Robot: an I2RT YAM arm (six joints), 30 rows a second.
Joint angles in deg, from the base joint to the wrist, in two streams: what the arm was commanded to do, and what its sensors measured. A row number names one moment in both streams.
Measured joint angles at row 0: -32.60, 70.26, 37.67, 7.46, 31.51, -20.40
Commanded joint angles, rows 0 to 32: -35.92, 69.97, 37.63, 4.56, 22.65, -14.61; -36.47, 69.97, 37.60, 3.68, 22.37, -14.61; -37.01, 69.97, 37.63, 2.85, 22.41, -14.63; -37.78, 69.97, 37.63, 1.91, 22.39, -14.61; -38.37, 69.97, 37.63, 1.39, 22.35, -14.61; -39.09, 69.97, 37.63, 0.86, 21.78, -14.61; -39.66, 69.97, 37.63, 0.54, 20.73, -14.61; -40.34, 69.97, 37.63, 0.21, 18.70, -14.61; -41.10, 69.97, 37.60, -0.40, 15.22, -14.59; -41.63, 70.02, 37.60, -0.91, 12.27, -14.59; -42.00, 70.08, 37.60, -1.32, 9.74, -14.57; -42.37, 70.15, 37.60, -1.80, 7.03, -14.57; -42.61, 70.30, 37.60, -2.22, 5.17, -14.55; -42.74, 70.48, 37.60, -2.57, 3.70, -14.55; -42.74, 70.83, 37.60, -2.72, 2.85, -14.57; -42.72, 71.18, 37.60, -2.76, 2.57, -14.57; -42.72, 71.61, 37.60, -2.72, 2.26, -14.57; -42.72, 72.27, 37.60, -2.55, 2.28, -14.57; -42.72, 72.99, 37.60, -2.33, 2.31, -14.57; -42.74, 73.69, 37.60, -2.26, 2.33, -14.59; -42.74, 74.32, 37.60, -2.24, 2.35, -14.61; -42.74, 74.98, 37.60, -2.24, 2.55, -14.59; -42.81, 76.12, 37.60, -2.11, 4.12, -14.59; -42.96, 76.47, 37.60, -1.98, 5.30, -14.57; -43.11, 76.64, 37.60, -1.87, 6.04, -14.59; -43.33, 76.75, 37.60, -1.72, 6.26, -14.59; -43.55, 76.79, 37.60, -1.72, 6.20, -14.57; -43.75, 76.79, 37.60, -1.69, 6.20, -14.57; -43.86, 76.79, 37.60, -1.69, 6.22, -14.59; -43.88, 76.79, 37.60, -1.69, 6.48, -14.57; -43.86, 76.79, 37.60, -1.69, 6.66, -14.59; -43.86, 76.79, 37.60, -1.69, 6.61, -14.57; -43.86, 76.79, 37.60, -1.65, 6.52, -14.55
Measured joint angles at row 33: -43.77, 76.66, 37.67, -1.89, 6.09, -14.85
